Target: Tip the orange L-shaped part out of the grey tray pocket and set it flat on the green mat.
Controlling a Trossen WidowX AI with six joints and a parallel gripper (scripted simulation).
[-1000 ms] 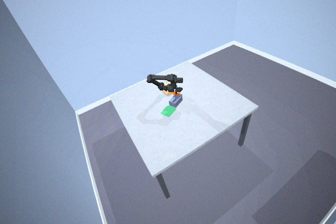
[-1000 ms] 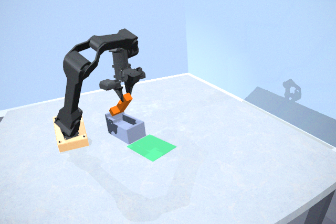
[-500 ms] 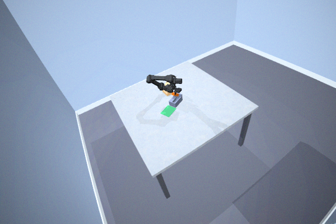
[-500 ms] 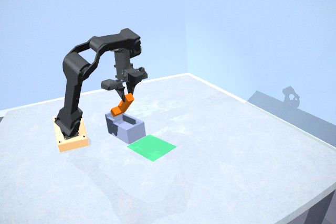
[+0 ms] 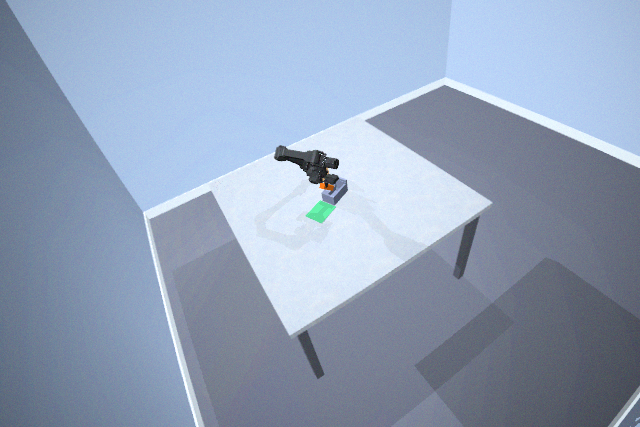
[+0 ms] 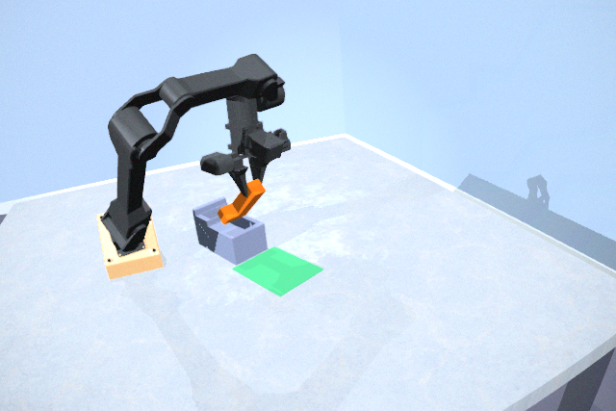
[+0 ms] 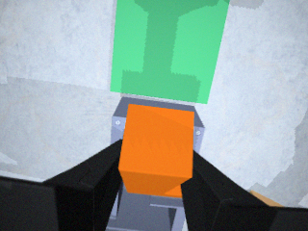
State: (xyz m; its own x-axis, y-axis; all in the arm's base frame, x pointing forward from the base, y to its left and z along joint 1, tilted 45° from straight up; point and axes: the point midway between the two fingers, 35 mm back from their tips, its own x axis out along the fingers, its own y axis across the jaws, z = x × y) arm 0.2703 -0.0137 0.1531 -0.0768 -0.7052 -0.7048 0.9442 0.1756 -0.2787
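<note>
My gripper tip is now 170 mm above the green mat, 60 mm to the left of it and 10 mm short of it. From my gripper tip the other things lie so: orange l-shaped part (30 mm to the left, 30 mm below, 30 mm behind).
</note>
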